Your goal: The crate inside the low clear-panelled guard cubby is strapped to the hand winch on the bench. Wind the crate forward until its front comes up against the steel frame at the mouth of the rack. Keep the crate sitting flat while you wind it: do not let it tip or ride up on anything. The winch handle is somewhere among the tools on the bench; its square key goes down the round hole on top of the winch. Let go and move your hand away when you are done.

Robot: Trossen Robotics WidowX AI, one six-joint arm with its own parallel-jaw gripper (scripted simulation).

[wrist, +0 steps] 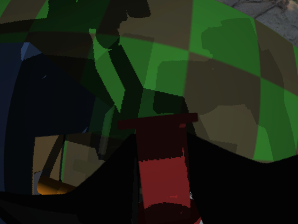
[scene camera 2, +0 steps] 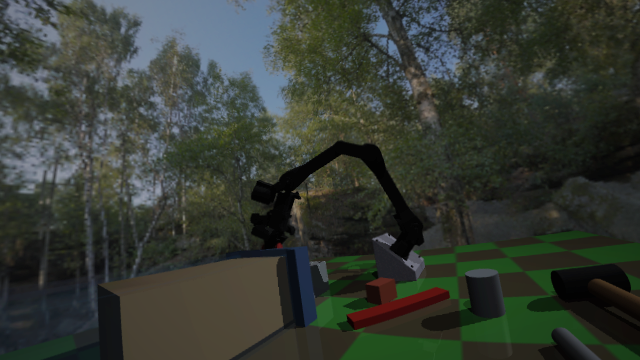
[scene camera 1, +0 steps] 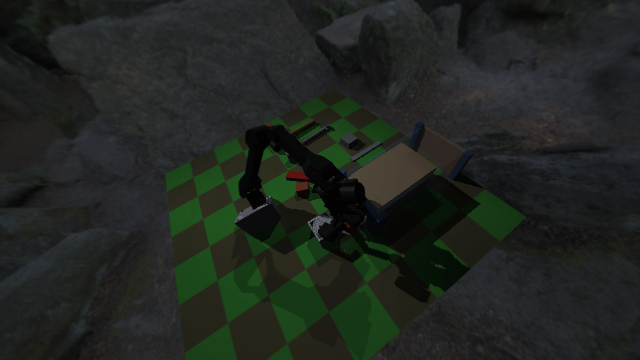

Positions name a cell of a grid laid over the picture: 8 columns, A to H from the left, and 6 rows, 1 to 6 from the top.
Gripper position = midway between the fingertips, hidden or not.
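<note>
You can see the gripper (scene camera 2: D5), and it's there at (wrist: E4) and at (scene camera 1: E4) too. There's also a long red bar (scene camera 2: E6), but in the wrist view that bar is out of frame.
</note>
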